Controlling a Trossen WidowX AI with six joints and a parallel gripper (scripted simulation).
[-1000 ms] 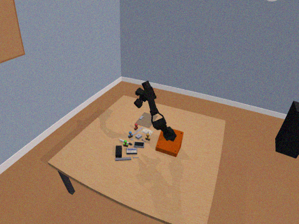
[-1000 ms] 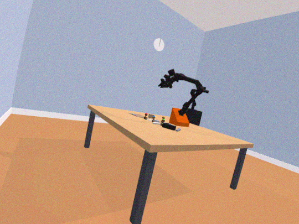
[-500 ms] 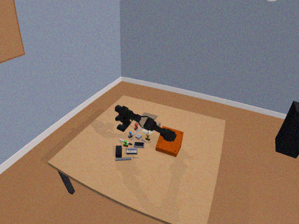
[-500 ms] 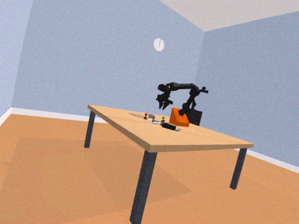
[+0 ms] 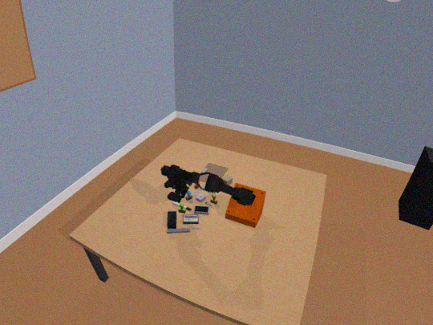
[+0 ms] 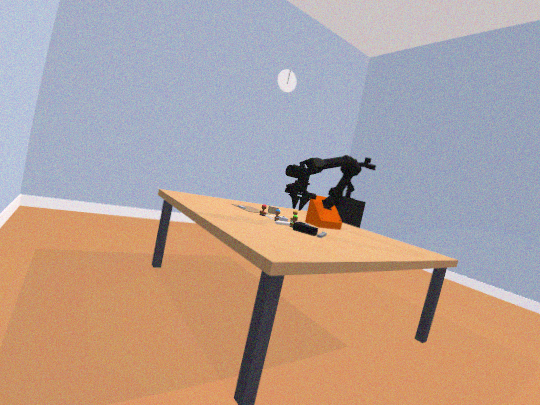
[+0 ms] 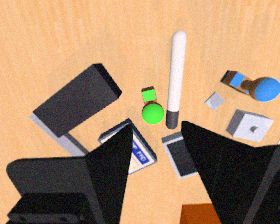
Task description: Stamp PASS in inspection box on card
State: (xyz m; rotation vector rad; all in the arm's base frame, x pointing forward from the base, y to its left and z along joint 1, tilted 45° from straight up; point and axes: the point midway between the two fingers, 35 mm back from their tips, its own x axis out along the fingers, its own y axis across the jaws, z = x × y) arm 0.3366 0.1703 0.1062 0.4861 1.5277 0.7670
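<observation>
The white marker lies 80 mm below my gripper tip and 30 mm to the right of it. Round my gripper tip: black block (100 mm to the left, 70 mm below, 10 mm behind); then ink pad (100 mm behind, 90 mm below, 70 mm to the right); then blue-knobbed stamp (120 mm to the right, 70 mm below, 30 mm ahead).
</observation>
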